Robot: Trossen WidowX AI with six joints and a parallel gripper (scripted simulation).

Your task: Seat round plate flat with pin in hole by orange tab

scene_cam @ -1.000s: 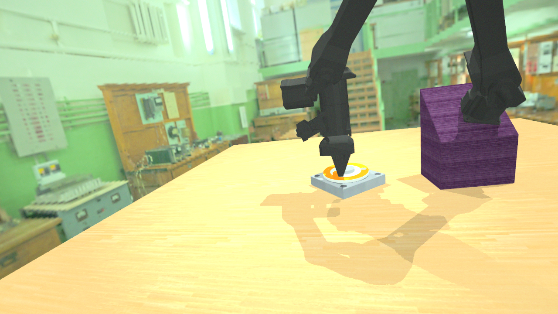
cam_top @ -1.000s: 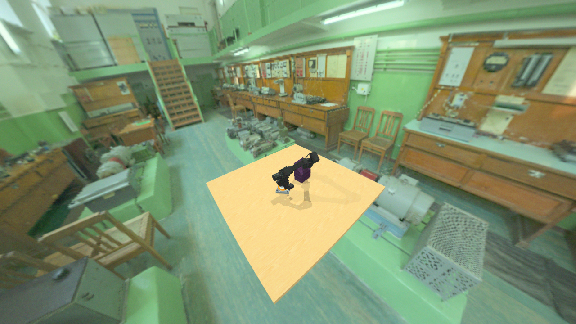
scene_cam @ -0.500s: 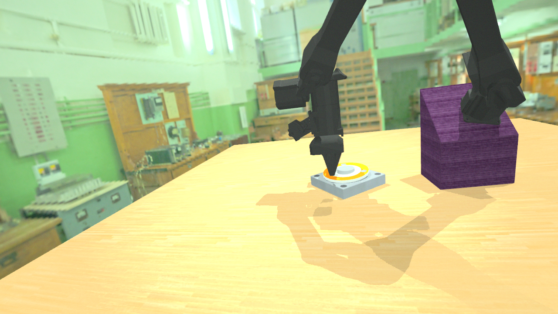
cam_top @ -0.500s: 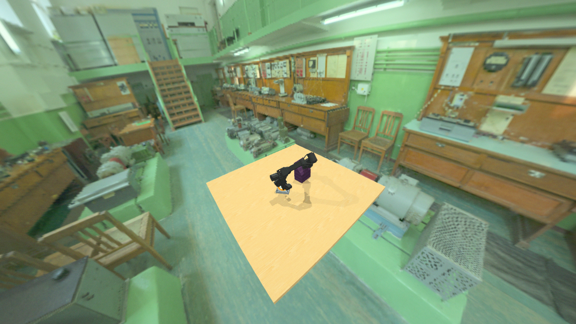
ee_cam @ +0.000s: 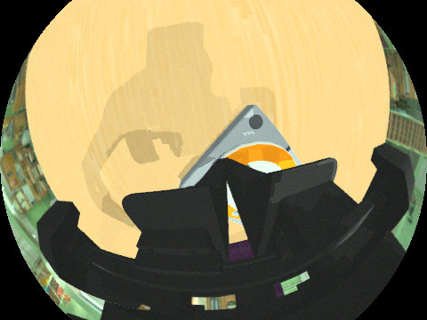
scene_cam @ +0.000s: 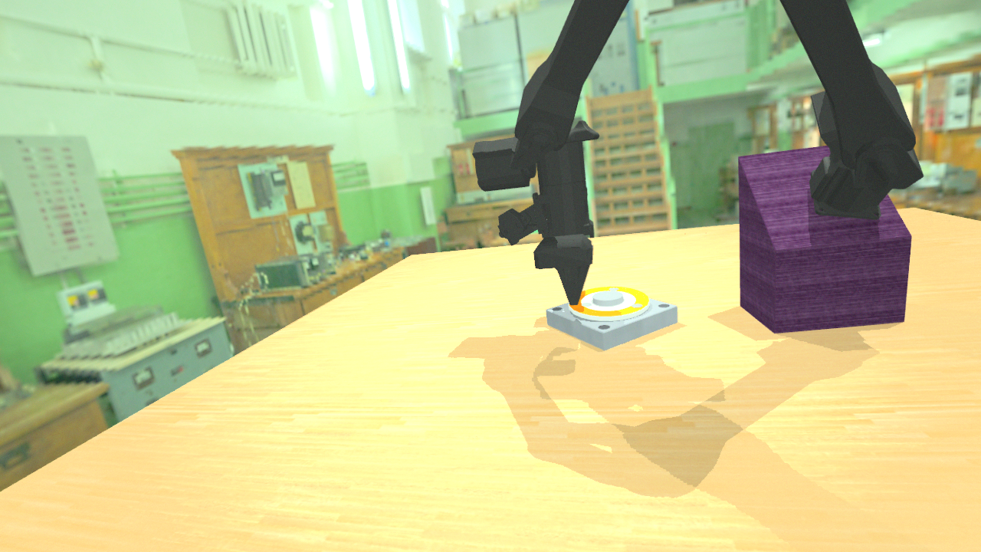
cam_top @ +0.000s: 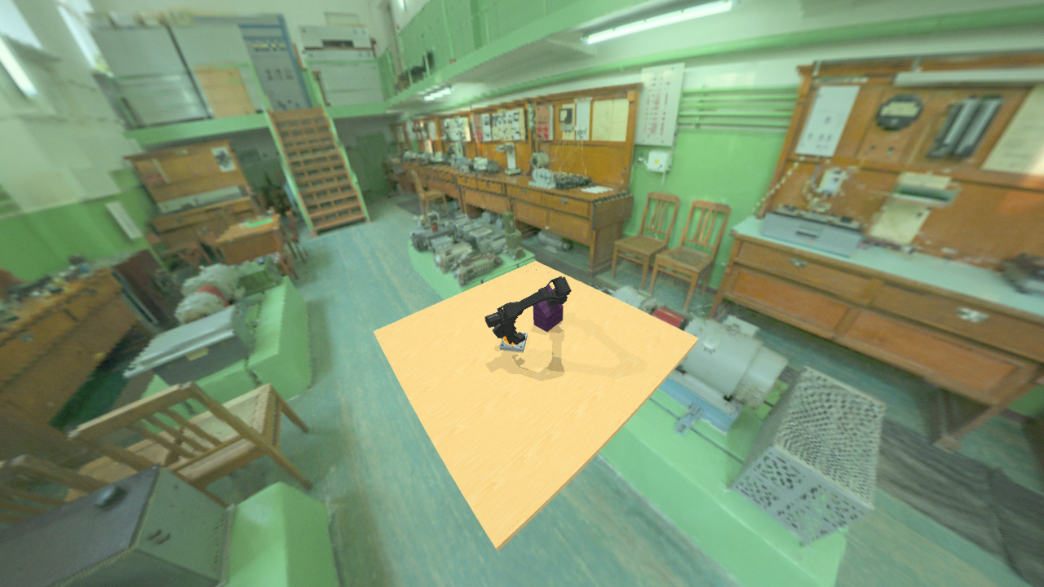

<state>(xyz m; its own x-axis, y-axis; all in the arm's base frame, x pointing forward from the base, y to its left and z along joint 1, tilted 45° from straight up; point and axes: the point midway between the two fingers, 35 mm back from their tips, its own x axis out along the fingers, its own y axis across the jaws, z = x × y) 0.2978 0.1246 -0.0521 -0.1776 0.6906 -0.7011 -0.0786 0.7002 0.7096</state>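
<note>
My gripper tip is now 20 mm to the left of the round plate, 20 mm past it and 10 mm above it. Also, from my gripper tip: grey square base 40 mm behind, 30 mm to the right, 20 mm below.
</note>
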